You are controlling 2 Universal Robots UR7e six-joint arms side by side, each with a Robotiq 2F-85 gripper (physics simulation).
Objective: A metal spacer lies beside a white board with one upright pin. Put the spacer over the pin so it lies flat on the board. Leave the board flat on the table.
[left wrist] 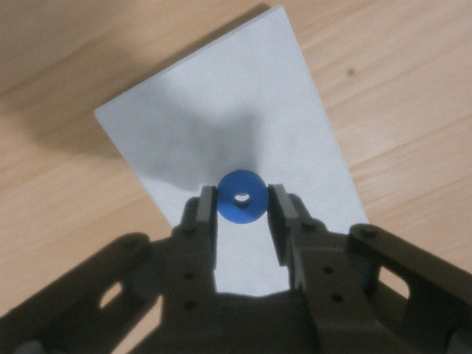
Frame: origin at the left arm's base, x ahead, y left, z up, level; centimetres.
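Seen in the pictures: left gripper, fingertip midpoint: [242, 202].
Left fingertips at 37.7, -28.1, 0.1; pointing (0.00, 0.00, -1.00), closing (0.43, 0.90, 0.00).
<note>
Pixels of each thing's top centre, then the offset from my left fingertips to it, as dx, dy, dz. Level surfaces: height alone.
- blue ring-shaped spacer, middle of its top: [242, 201] -0.3, +0.1, +0.6
- white board, middle of its top: [256, 206] +0.7, +0.5, -0.3
- light wooden table, its level: dz -3.8
A blue ring-shaped spacer [242, 214] is held between the two fingertips of my left gripper [242, 202], its hole facing the camera. The white board [295, 135] lies beneath on the table, turned at an angle, with its lower part hidden by the gripper. Through the hole a light strip shows at the top and a darker rounded patch below it, which may be the top of the pin. The rest of the pin is hidden, and the spacer's height above the board is hard to tell. My right gripper does not show.
The light wooden table [410, 125] surrounds the board, with a small dark spot on the wood to the right of the board. The gripper's shadow falls across the board's left half and onto the table at the left.
</note>
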